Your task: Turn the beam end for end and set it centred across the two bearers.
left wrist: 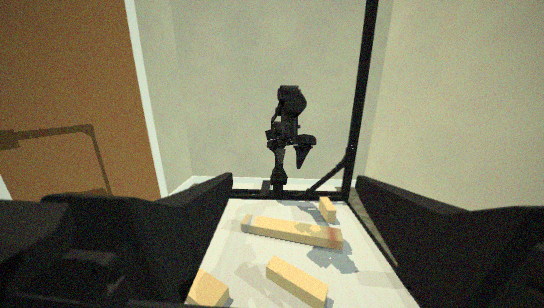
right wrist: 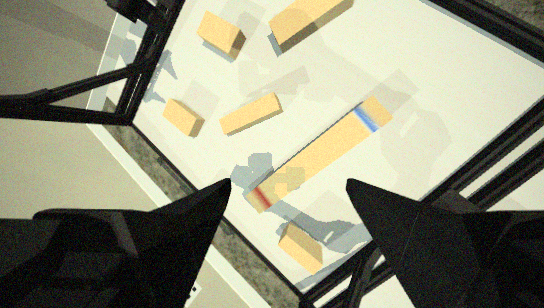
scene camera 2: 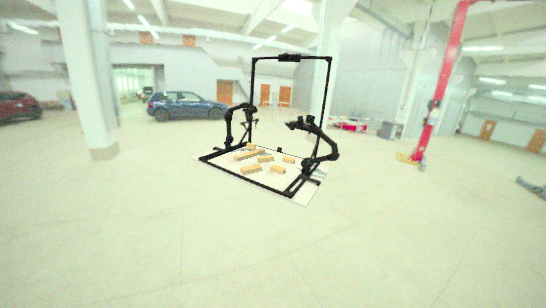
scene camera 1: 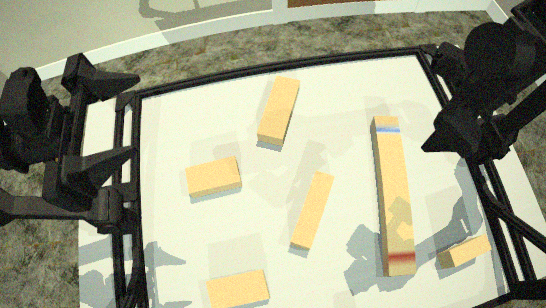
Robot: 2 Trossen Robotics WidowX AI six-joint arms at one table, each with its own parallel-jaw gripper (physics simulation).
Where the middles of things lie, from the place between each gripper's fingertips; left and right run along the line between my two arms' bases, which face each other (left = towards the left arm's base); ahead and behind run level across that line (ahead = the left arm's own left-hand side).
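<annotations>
The beam (scene camera 1: 399, 259) is 27 cm below my right hand, 2 cm to the right of it and 2 cm behind it. Going by its middle, the beam is nearer to my right hand than to my left hand.
As for my left hand, the beam is 410 mm to the right of it, 410 mm below it and 40 mm behind it.
</annotations>
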